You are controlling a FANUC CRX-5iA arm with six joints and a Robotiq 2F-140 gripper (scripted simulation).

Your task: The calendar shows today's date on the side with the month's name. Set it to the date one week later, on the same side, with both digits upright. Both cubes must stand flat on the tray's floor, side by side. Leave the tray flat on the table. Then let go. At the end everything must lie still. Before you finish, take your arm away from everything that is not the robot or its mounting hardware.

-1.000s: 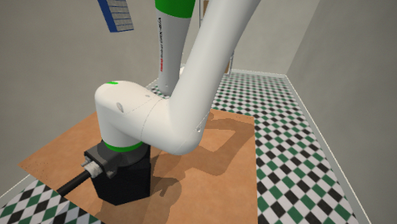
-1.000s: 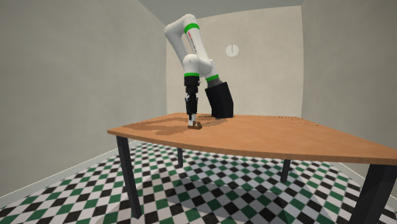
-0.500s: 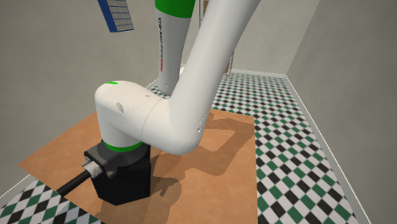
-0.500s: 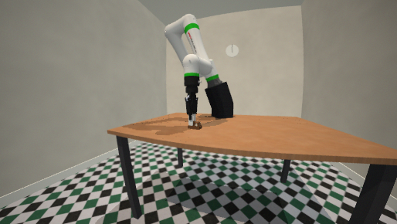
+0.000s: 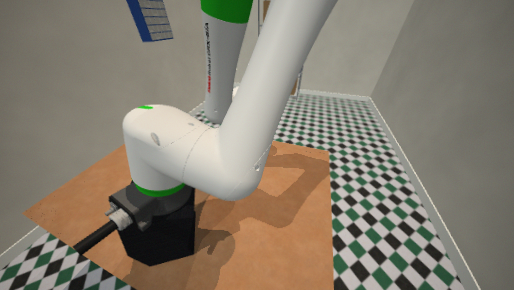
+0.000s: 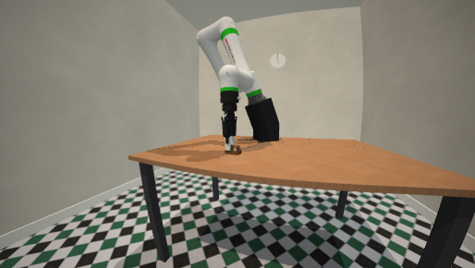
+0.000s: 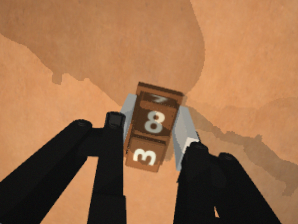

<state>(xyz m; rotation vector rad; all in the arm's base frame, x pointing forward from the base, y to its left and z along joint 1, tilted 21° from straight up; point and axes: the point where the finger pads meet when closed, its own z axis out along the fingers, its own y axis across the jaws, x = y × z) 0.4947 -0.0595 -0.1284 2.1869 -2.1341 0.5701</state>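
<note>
Now: hand 30 mm above the brown cube. The rest, counted from my hand: brown calendar tray (40 mm below, 20 mm to the left).
</note>
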